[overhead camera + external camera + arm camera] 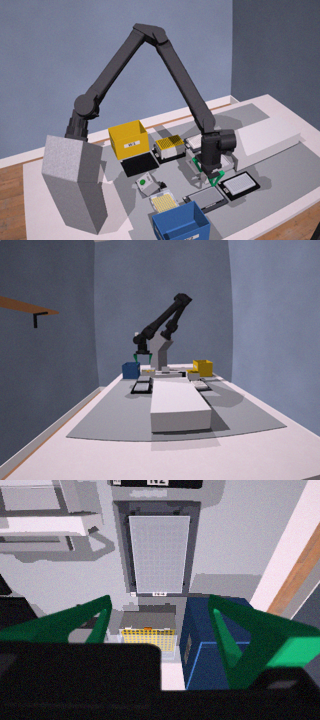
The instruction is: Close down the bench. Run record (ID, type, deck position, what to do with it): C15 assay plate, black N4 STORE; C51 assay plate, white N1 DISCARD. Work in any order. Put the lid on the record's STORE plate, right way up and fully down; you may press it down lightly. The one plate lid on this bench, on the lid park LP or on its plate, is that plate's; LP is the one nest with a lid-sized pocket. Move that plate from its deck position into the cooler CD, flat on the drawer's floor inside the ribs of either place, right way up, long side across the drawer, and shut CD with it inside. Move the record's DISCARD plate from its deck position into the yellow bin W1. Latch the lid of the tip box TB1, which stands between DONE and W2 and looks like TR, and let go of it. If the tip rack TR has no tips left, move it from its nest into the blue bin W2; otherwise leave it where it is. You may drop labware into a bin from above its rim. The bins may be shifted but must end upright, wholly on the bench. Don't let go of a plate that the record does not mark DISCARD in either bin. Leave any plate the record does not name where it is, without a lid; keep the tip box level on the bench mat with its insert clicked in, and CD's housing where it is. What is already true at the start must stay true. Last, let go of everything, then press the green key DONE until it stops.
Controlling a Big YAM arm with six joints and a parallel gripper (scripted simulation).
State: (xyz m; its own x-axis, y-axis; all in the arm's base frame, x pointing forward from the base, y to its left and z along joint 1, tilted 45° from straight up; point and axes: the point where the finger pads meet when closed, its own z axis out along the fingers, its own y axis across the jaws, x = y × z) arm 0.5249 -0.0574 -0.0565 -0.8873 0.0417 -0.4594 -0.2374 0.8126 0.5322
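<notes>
Now: hand 12 cm above the clear plate lid. Also, from my hand: blue bin W2: 14 cm behind, 17 cm to the right, 11 cm below; then black plate: 13 cm below; then tip box TB1: 18 cm behind, 2 cm to the right, 11 cm below.
</notes>
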